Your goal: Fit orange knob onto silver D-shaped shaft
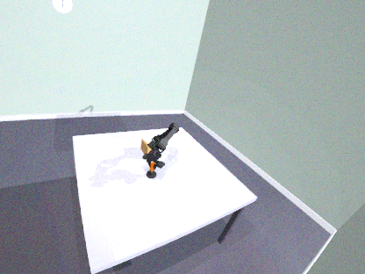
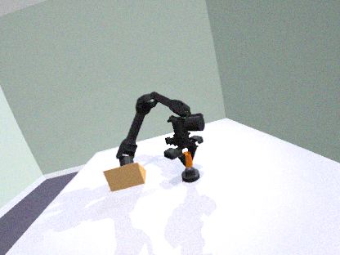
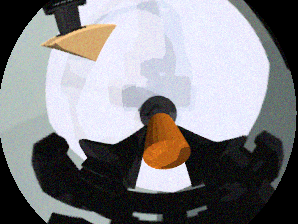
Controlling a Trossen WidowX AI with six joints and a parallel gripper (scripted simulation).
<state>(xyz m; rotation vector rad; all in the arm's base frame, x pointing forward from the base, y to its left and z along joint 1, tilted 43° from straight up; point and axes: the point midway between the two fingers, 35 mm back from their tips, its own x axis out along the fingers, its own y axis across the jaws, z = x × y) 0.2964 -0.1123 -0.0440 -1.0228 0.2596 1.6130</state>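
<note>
Now: the orange knob 3 cm above my gripper tip. From my gripper tip the other things lie so: round dark pedestal (4 cm below).
</note>
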